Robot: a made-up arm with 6 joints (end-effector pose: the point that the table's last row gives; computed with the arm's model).
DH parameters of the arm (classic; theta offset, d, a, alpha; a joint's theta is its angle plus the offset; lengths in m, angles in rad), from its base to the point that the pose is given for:
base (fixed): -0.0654 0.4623 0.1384 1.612
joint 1: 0 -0.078 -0.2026 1.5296
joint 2: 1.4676 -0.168 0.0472 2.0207
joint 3: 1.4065 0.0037 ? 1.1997
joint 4: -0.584 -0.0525 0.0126 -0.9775
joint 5: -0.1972 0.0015 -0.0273 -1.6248
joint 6: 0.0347 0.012 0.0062 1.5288
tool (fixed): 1.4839 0.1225 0 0
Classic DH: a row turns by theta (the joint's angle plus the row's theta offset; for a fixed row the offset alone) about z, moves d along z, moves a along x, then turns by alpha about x.
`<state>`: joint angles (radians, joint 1 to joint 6).
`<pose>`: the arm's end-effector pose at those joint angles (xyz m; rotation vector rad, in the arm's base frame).
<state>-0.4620 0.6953 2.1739 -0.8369 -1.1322 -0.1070</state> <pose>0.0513 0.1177 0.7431 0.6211 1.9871 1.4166</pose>
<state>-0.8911 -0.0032 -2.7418 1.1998 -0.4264 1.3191</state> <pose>0.2145 -0.0205 0.7411 -0.7678 0.7668 -1.0508</pose>
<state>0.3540 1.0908 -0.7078 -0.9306 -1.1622 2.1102</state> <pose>-0.1031 0.1841 0.5906 -0.6000 0.5750 1.8917</pose>
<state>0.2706 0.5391 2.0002 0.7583 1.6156 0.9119</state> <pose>-0.1669 -0.0226 0.6743 0.2855 0.4565 -2.1195</pose>
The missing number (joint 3, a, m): -0.0295
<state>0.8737 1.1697 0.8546 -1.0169 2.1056 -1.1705</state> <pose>-0.1976 0.0180 0.3029 1.4734 -2.0006 0.6863</pose>
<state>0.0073 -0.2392 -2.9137 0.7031 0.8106 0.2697</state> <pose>0.0702 0.0193 0.6473 -0.5629 0.8929 -0.6093</pose>
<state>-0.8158 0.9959 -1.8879 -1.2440 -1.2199 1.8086</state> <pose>0.1242 0.0974 0.6561 1.0972 1.9974 1.2277</pose>
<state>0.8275 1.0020 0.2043 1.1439 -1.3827 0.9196</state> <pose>-0.1706 0.0175 0.4179 1.8014 -0.4886 -0.3428</pose>
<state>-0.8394 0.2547 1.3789 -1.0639 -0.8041 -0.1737</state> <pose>0.1082 0.1147 0.7124 -0.6110 -2.6422 -0.9580</pose>
